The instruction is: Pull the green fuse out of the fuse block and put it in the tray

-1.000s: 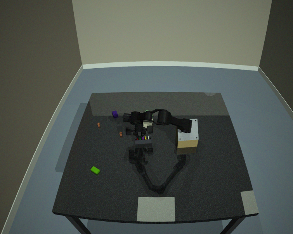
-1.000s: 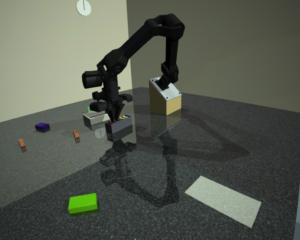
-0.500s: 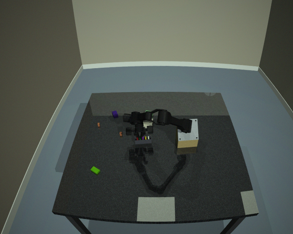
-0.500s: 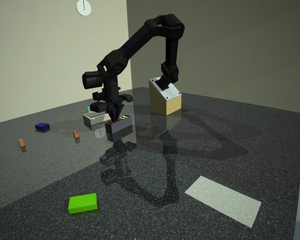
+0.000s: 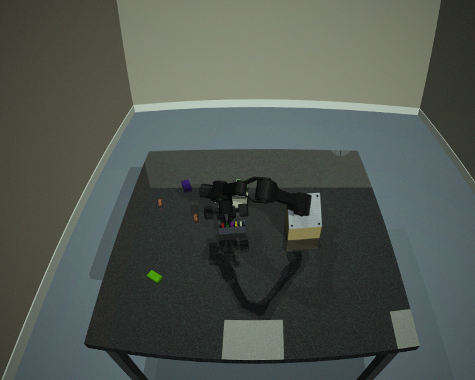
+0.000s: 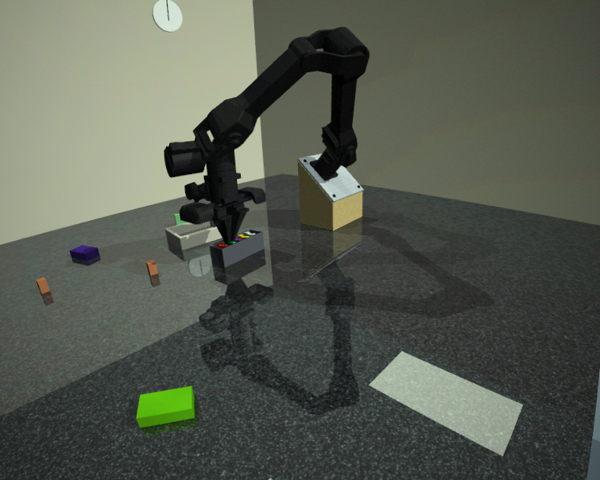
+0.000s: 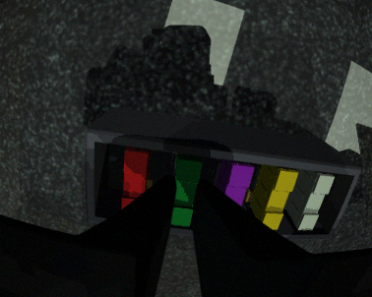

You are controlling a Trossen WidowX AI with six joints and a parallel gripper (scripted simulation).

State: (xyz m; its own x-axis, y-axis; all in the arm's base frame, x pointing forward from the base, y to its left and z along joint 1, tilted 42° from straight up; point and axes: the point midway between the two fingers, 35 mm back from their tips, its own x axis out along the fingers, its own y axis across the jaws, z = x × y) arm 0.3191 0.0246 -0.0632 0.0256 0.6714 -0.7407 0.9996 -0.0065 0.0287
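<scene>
The tray lies 180 mm to the right of my gripper tip, 40 mm behind it and 30 mm below it. The rest, counted from my gripper tip: pale green block (300 mm to the right, 90 mm behind, 20 mm below); then green fuse (10 mm below).
</scene>
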